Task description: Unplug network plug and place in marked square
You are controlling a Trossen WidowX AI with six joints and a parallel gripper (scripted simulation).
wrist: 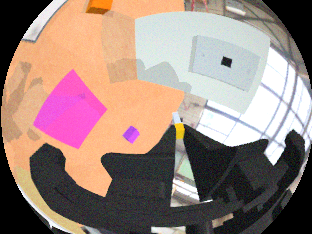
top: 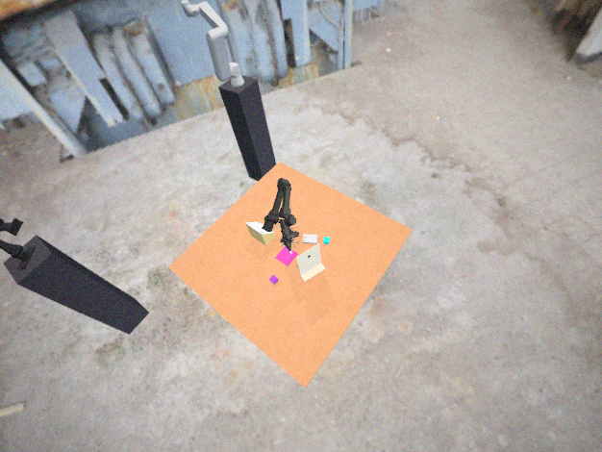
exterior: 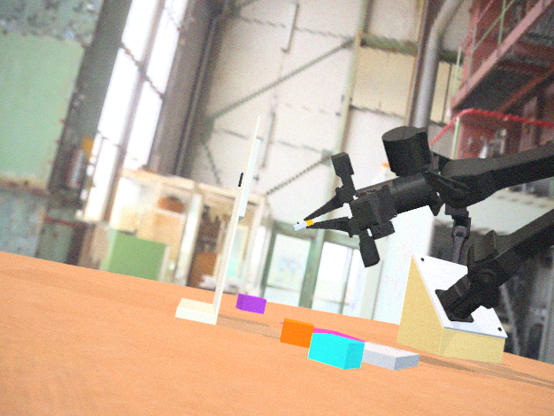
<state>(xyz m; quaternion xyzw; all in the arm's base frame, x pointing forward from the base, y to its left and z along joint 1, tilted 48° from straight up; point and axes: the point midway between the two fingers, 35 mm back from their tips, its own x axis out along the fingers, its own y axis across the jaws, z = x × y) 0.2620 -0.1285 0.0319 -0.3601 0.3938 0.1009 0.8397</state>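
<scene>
Now: gripper tip 7 cm past the magenta marked square, 2 cm to the right of it and 17 cm above it. From my gripper tip the other things lie so: network plug: 1 cm ahead; then upright panel: 14 cm ahead, 2 cm to the left, 4 cm below; then purple block: 3 cm behind, 18 cm to the right, 16 cm below.
</scene>
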